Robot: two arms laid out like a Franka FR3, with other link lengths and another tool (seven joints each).
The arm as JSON. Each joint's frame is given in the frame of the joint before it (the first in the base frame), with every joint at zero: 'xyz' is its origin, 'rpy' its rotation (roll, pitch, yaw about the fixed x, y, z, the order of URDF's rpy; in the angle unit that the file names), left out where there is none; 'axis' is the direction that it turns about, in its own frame. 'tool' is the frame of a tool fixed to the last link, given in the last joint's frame.
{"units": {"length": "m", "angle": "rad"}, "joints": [
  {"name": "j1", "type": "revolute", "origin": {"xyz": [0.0, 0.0, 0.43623], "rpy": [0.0, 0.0, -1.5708]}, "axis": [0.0, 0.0, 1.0]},
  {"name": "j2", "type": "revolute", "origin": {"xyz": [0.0, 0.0, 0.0], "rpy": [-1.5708, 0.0, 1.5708]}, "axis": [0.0, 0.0, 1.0]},
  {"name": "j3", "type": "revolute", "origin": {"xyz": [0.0, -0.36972, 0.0], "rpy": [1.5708, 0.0, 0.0]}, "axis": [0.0, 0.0, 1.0]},
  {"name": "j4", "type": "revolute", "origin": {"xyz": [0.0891, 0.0, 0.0], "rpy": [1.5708, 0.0, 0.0]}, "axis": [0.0, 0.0, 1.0]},
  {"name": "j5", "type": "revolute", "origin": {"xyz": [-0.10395, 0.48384, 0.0], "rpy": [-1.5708, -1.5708, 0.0]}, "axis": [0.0, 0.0, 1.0]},
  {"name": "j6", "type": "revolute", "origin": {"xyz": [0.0, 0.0, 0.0], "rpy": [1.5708, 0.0, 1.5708]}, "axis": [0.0, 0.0, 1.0]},
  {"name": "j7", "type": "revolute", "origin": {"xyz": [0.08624, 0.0, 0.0], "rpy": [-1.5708, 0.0, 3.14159]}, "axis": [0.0, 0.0, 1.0]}
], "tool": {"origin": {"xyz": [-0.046, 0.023, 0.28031], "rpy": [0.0, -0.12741, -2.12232]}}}
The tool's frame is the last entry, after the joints.
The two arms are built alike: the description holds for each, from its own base.
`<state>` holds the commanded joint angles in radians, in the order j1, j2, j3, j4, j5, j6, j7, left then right.
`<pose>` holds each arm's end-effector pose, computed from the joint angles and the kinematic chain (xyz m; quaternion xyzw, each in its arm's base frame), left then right.
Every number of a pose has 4 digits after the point. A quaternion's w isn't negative.
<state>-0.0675 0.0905 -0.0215 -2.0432 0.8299 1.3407 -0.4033 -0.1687 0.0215 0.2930 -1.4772 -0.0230 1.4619 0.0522</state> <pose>0.5584 0.1992 0.4508 -0.7396 0.3353 0.4926 0.3130 0.6880 0.0985 0.6578 -0.8868 0.4571 0.0667 0.0121</pose>
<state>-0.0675 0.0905 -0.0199 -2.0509 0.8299 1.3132 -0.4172 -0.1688 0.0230 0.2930 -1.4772 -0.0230 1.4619 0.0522</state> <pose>0.5479 0.2022 0.4520 -0.7368 0.3235 0.5051 0.3119 0.6884 0.0983 0.6568 -0.8868 0.4571 0.0674 0.0119</pose>
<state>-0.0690 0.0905 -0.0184 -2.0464 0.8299 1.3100 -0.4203 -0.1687 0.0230 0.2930 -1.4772 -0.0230 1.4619 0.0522</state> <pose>0.5485 0.2023 0.4544 -0.7381 0.3208 0.5043 0.3129 0.6883 0.0984 0.6568 -0.8868 0.4571 0.0674 0.0119</pose>
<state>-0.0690 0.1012 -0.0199 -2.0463 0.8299 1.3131 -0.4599 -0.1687 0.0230 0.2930 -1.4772 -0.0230 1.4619 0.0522</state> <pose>0.5492 0.2019 0.4501 -0.7425 0.3078 0.5014 0.3201 0.6883 0.0984 0.6568 -0.8868 0.4571 0.0674 0.0119</pose>
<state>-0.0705 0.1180 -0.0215 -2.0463 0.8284 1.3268 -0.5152 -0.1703 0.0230 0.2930 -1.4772 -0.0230 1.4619 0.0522</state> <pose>0.5525 0.1999 0.4414 -0.7494 0.2926 0.4939 0.3300 0.6885 0.0973 0.6568 -0.8864 0.4578 0.0674 0.0120</pose>
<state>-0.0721 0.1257 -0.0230 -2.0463 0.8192 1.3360 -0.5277 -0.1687 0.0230 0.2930 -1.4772 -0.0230 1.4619 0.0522</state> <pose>0.5538 0.1964 0.4346 -0.7522 0.2921 0.4907 0.3286 0.6883 0.0984 0.6568 -0.8868 0.4571 0.0674 0.0119</pose>
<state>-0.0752 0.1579 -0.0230 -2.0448 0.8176 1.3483 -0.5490 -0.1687 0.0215 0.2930 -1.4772 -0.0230 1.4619 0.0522</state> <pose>0.5572 0.1939 0.4167 -0.7496 0.2921 0.4939 0.3299 0.6880 0.0985 0.6578 -0.8868 0.4571 0.0667 0.0121</pose>
